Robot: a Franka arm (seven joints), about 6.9 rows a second.
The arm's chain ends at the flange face. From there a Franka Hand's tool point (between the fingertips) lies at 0.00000 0.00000 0.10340 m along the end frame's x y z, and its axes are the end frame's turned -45 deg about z.
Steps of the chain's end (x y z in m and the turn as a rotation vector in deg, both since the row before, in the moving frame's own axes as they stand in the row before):
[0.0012 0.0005 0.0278 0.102 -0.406 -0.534]
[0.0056 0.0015 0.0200 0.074 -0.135 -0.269]
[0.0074 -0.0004 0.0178 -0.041 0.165 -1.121]
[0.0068 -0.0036 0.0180 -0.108 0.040 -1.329]
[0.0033 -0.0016 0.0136 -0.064 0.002 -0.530]
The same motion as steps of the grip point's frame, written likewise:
[0.0001 0.0006 0.0278 0.359 -0.215 -0.534]
[0.0028 0.0048 0.0200 0.148 -0.043 -0.269]
[0.0057 0.0052 0.0178 -0.146 0.088 -1.121]
[0.0073 0.0025 0.0180 -0.105 -0.048 -1.329]
[0.0034 0.0013 0.0136 -0.047 -0.044 -0.530]

